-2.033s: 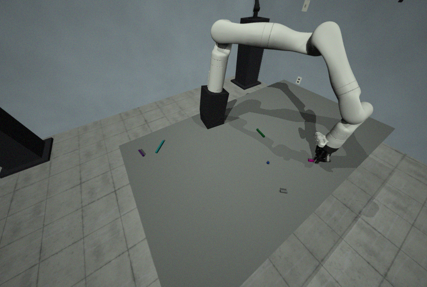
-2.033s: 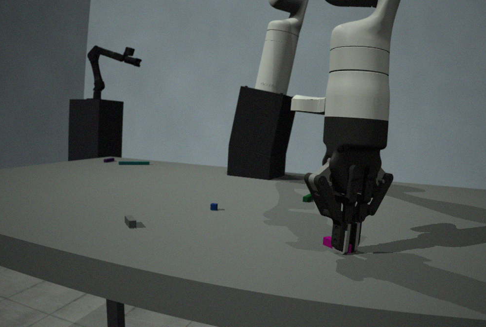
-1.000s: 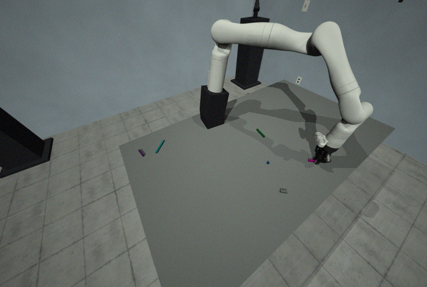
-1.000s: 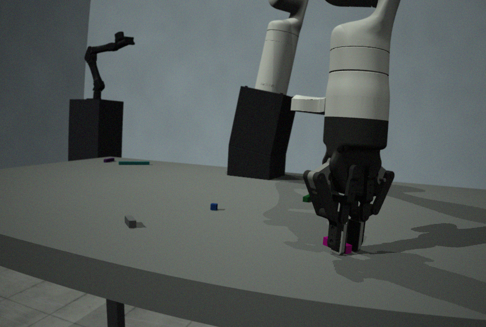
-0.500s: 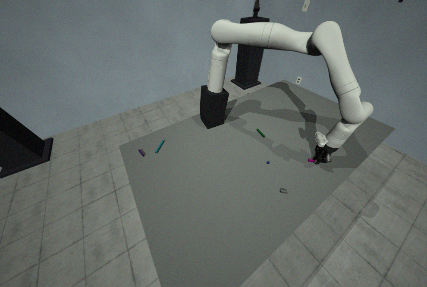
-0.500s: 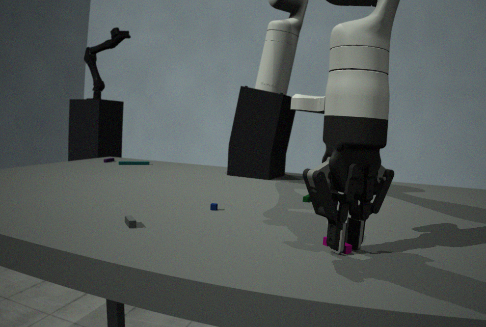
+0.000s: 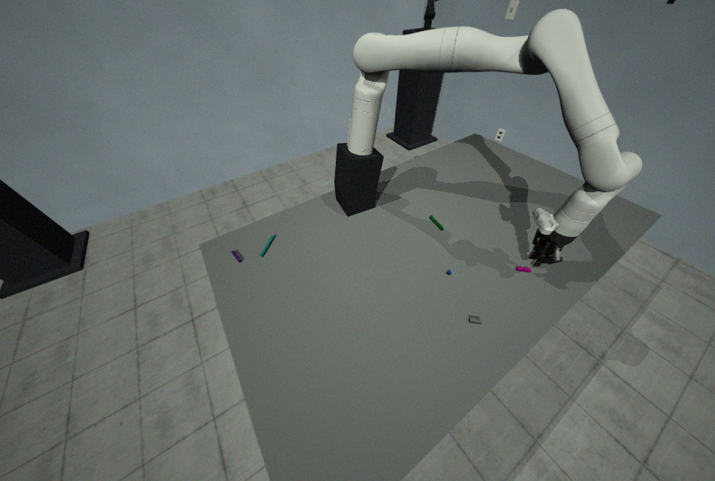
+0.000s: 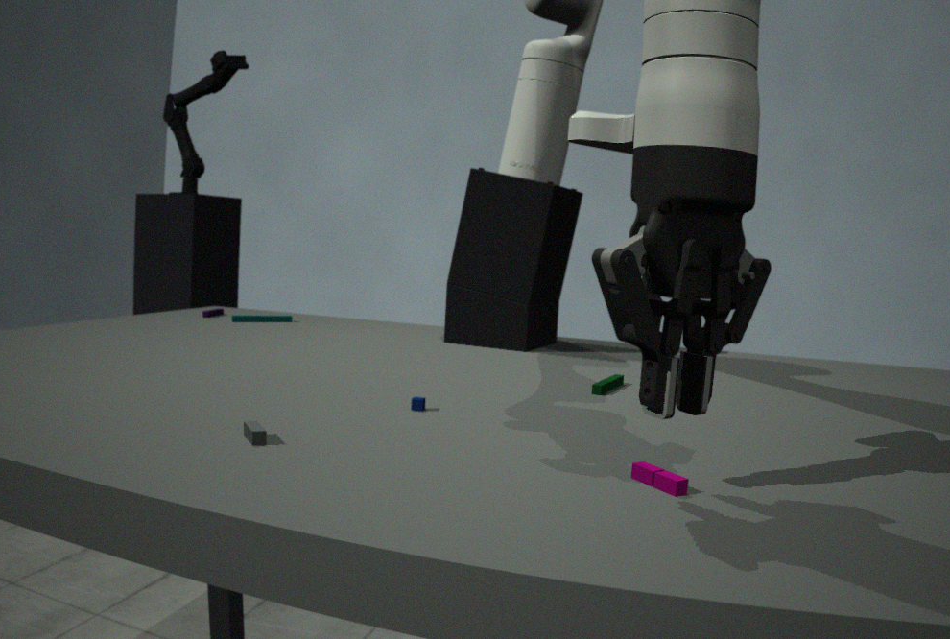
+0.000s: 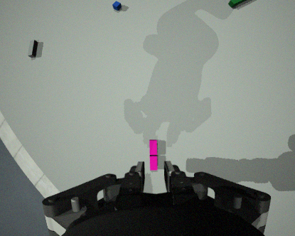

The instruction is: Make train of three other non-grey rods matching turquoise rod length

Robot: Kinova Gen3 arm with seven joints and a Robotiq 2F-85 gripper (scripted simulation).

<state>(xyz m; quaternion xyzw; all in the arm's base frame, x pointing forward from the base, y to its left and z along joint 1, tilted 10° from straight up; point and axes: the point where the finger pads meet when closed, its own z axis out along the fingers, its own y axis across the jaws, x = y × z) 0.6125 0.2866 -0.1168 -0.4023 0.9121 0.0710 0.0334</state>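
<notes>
Now: the purple rod 80 cm to the right of my hand, 59 cm behind it and 6 cm below it. Also, from my hand: small blue rod: 22 cm to the right, 13 cm behind, 6 cm below; grey rod: 28 cm to the right, 6 cm below, 3 cm ahead; green rod: 33 cm behind, 9 cm to the right, 6 cm below.
</notes>
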